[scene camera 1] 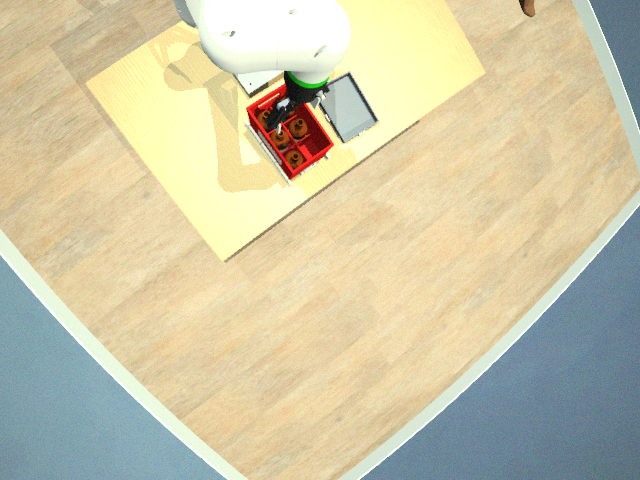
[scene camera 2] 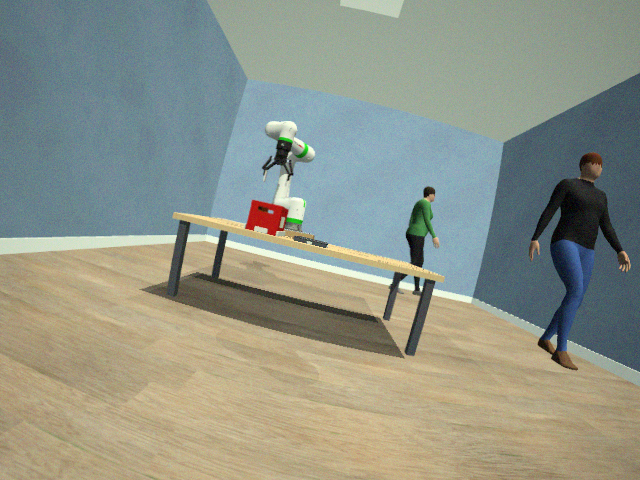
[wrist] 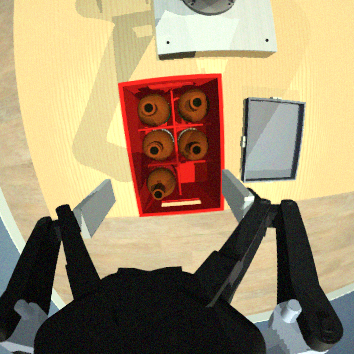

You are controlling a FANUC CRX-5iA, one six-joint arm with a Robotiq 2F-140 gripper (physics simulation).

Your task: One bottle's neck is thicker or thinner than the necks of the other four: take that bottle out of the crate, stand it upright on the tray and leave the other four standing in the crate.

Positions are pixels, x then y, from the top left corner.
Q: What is my gripper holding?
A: Nothing.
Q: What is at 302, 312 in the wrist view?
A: My gripper.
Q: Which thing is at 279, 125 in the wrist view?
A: A grey tray.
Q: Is my gripper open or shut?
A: Open.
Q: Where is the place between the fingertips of my gripper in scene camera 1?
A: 294, 116
